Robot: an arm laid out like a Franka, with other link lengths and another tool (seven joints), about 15 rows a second.
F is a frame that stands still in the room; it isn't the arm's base.
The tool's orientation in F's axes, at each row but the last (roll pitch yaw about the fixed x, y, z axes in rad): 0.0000, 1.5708, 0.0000; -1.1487, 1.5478, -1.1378; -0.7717, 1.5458, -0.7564; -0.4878, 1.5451, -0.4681; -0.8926, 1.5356, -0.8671; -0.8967, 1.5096, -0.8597
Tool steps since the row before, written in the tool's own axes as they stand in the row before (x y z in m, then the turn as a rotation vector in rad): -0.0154, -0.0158, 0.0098, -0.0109, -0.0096, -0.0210; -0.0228, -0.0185, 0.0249, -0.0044, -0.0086, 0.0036; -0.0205, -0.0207, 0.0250, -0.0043, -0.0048, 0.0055; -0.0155, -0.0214, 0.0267, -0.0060, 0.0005, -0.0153; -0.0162, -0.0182, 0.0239, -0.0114, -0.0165, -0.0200; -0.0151, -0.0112, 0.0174, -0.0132, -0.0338, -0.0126
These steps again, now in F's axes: 0.0098, -0.0158, 0.0154, -0.0210, -0.0096, 0.0109; 0.0249, -0.0177, 0.0234, 0.0037, -0.0085, 0.0046; 0.0249, -0.0200, 0.0213, 0.0055, -0.0046, 0.0045; 0.0268, -0.0207, 0.0164, -0.0154, 0.0003, 0.0056; 0.0240, -0.0171, 0.0172, -0.0198, -0.0167, 0.0114; 0.0172, -0.0098, 0.0163, -0.0119, -0.0336, 0.0143
